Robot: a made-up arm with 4 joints. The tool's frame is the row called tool.
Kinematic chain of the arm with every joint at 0, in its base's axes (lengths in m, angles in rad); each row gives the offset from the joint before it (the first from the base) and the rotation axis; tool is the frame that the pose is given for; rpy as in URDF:
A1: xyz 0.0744 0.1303 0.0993 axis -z
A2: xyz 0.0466 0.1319 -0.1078 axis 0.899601 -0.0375 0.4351
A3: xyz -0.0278 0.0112 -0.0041 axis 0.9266 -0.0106 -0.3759
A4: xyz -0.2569 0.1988 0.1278 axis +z
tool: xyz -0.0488 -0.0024 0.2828 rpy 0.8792 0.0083 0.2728
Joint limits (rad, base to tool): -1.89..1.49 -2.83..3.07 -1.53..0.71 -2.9..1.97
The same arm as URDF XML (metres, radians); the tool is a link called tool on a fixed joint. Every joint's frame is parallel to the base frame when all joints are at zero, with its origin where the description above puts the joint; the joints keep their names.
<robot name="arm">
<link name="base_link"/>
<link name="link1"/>
<link name="link2"/>
<link name="link3"/>
<link name="link4"/>
<link name="tool"/>
<joint name="A1" type="revolute"><parent link="base_link"/><child link="link1"/><origin xyz="0.0744 0.1303 0.0993" rpy="0.0000 0.0000 0.0000"/><axis xyz="0 0 -1"/><limit lower="-1.8900" upper="1.4900"/></joint>
<joint name="A2" type="revolute"><parent link="link1"/><child link="link2"/><origin xyz="0.0466 0.1319 -0.1078" rpy="0.0000 0.0000 0.0000"/><axis xyz="0.899601 -0.0375 0.4351"/><limit lower="-2.8300" upper="3.0700"/></joint>
<joint name="A3" type="revolute"><parent link="link2"/><child link="link3"/><origin xyz="-0.0278 0.0112 -0.0041" rpy="0.0000 0.0000 0.0000"/><axis xyz="0.9266 -0.0106 -0.3759"/><limit lower="-1.5300" upper="0.7100"/></joint>
<joint name="A4" type="revolute"><parent link="link3"/><child link="link4"/><origin xyz="-0.2569 0.1988 0.1278" rpy="0.0000 0.0000 0.0000"/><axis xyz="0 0 1"/><limit lower="-2.9000" upper="1.9700"/></joint>
<joint name="tool_joint" type="fixed"><parent link="link4"/><child link="tool"/><origin xyz="-0.0488 -0.0024 0.2828" rpy="0.8792 0.0083 0.2728"/></joint>
</robot>

